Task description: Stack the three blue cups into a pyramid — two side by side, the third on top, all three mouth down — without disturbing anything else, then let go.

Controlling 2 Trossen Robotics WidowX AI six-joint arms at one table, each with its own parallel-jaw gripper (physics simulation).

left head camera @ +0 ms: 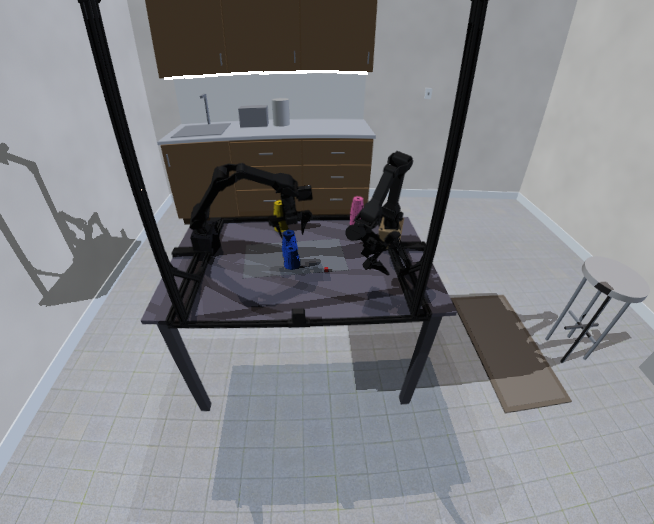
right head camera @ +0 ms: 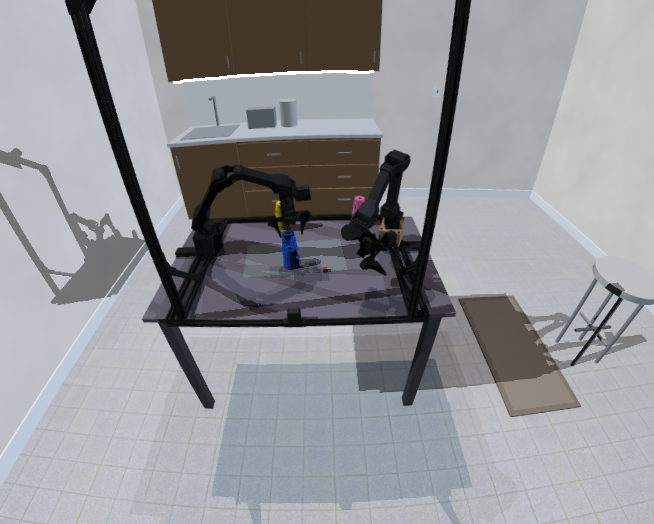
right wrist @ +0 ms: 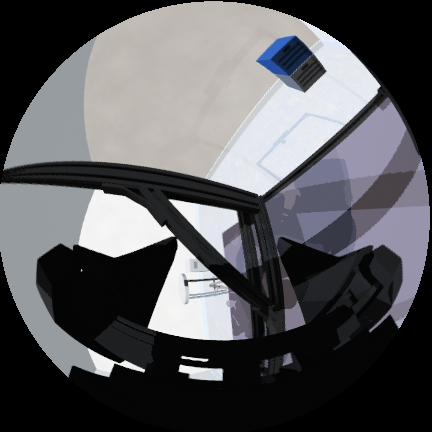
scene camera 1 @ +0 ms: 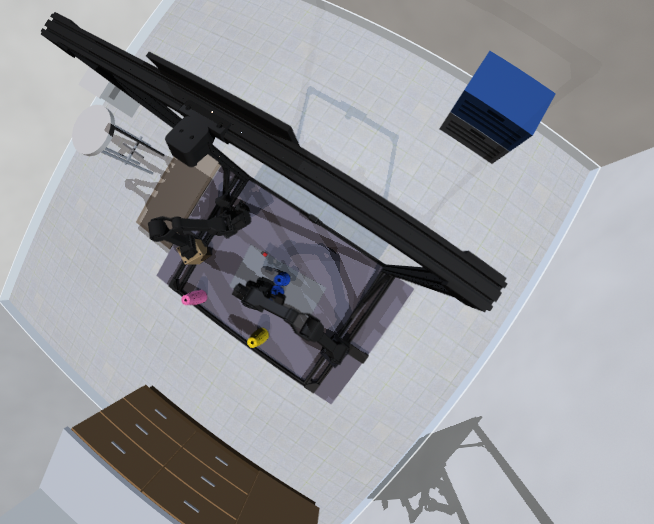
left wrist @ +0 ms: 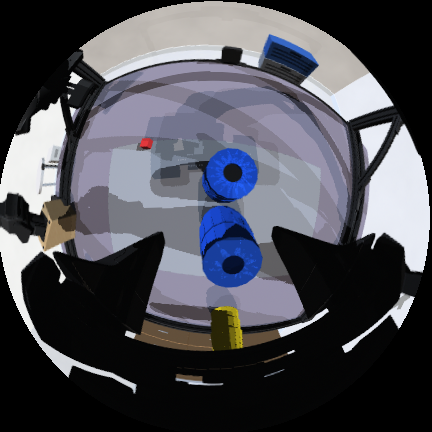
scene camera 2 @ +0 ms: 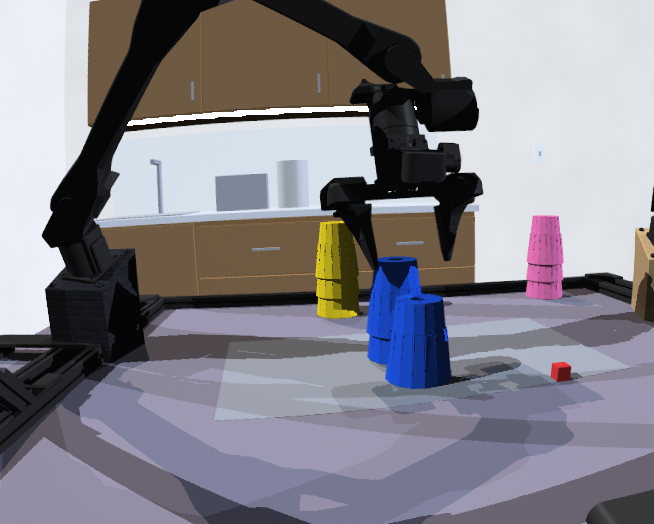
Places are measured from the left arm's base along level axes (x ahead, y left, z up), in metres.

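Pixels of known places: left gripper, fingertip midpoint: (left head camera: 292,236) (right head camera: 291,236) (left wrist: 219,234) (scene camera 2: 412,265); right gripper, fingertip midpoint: (left head camera: 396,267) (right head camera: 393,267) (right wrist: 228,242) (scene camera 1: 234,195); left arm's base at its link origin: (left head camera: 203,229) (right head camera: 205,229) (scene camera 1: 334,353) (scene camera 2: 90,268); right arm's base at its link origin: (left head camera: 391,223) (right head camera: 392,223) (scene camera 1: 189,251) (left wrist: 42,225).
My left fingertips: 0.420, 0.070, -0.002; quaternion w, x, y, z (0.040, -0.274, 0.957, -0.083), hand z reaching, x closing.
For each thing: its top centre in the pictures, then the offset to it from my left fingertips, as dx, dy, dz. Level surfaces: height alone.
- blue cup at its top centre: (left wrist: 232,167) (scene camera 2: 420,299) (left head camera: 291,249) (right head camera: 290,249) (scene camera 1: 279,279) +0.016, -0.056, -0.028
- pale mat at its surface level: dz -0.115
- yellow cup stack at its top centre: (scene camera 2: 334,222) (left wrist: 230,365) (scene camera 1: 252,342) (left head camera: 278,203) (right head camera: 280,203) -0.156, +0.213, +0.037
- pink stack at its top centre: (scene camera 2: 545,215) (right head camera: 359,197) (left head camera: 358,198) (scene camera 1: 185,300) +0.207, +0.393, +0.037
- small red cube at its top centre: (scene camera 2: 561,364) (left wrist: 144,141) +0.171, -0.048, -0.099
One blue cup (scene camera 2: 419,349) (left wrist: 245,175) stands mouth down on the pale mat (scene camera 2: 262,393). Close behind it in scene camera 2, two nested blue cups (scene camera 2: 379,322) (left wrist: 212,225) stand mouth down; the front cup partly hides them, and a small gap shows between the bases in the left wrist view. My left gripper (scene camera 2: 411,263) (left wrist: 219,234) is open and empty, pointing down over the nested pair, its fingertips around the height of their top. My right gripper (right wrist: 228,242) is open and empty, off at the right side of the table in the head views, away from the cups.
A yellow cup stack (scene camera 2: 333,272) (scene camera 1: 257,337) (left wrist: 226,327) stands behind the blue cups. A pink stack (scene camera 2: 544,256) (scene camera 1: 194,297) stands at the back right of scene camera 2. A small red cube (scene camera 2: 560,371) (left wrist: 146,143) lies right of the front cup in scene camera 2.
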